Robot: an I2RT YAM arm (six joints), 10 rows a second.
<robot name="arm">
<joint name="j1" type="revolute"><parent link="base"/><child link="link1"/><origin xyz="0.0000 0.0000 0.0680"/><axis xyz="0 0 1"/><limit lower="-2.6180" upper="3.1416"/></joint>
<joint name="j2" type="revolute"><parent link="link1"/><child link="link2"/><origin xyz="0.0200 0.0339 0.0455" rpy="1.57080 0.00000 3.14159"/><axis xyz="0 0 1"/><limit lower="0.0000" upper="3.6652"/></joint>
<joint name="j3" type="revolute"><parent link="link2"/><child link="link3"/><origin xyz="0.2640 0.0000 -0.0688" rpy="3.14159 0.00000 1.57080"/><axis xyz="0 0 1"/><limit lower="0.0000" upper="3.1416"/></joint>
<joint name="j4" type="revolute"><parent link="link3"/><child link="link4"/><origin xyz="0.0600 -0.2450 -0.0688" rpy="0.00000 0.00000 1.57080"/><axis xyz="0 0 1"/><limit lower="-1.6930" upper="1.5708"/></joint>
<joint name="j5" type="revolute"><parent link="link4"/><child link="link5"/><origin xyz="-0.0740 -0.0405 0.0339" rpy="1.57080 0.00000 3.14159"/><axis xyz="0 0 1"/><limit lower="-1.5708" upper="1.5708"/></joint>
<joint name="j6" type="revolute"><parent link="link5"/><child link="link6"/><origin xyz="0.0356 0.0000 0.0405" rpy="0.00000 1.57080 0.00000"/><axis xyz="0 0 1"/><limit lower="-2.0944" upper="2.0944"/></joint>
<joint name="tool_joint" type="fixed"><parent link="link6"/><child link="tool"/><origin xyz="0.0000 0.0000 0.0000" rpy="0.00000 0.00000 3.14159"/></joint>
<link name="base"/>
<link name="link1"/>
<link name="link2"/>
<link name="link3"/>
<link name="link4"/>
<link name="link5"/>
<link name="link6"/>
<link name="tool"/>
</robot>
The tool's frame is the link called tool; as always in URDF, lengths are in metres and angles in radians.
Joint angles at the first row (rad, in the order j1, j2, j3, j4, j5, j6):
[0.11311 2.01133 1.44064 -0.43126 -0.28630 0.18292]
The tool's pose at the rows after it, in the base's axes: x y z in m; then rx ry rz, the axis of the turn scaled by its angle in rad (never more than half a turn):
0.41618 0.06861 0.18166 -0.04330 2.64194 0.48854
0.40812 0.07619 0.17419 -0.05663 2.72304 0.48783
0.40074 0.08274 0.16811 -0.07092 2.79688 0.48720
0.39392 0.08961 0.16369 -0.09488 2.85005 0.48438
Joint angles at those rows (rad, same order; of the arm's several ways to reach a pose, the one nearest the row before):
[0.13943 1.99567 1.44063 -0.50335 -0.28782 0.18254]
[0.16041 2.00332 1.43683 -0.57050 -0.28554 0.18215]
[0.17910 2.01134 1.43571 -0.63307 -0.28553 0.18101]
[0.19895 2.01476 1.42995 -0.67539 -0.28438 0.17721]

